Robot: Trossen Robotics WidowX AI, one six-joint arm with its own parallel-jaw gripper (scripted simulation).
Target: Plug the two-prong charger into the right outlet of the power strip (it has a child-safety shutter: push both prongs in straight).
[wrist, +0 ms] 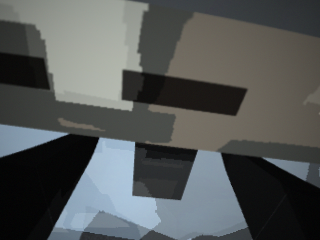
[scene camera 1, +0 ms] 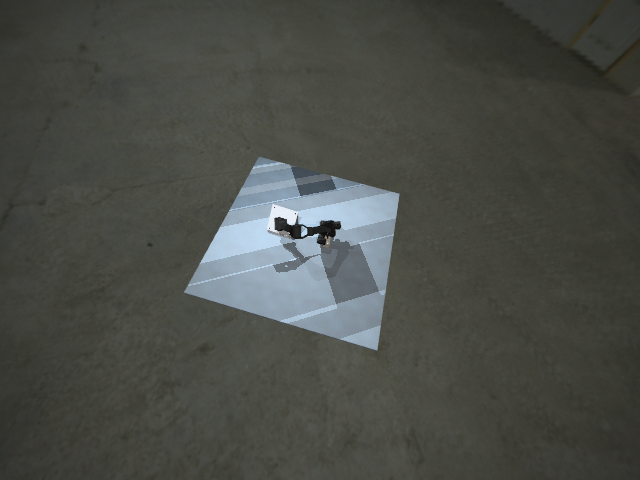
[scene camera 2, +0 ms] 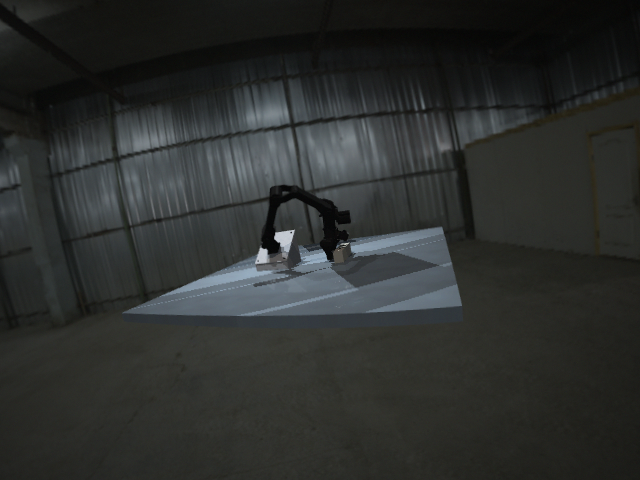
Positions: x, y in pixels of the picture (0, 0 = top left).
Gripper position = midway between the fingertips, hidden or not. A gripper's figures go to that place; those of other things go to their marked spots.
Labels:
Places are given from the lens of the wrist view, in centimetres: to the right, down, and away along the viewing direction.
gripper (wrist: 162, 139): 0, 1, 11
black two-prong charger (wrist: 159, 171): 0, 3, 8

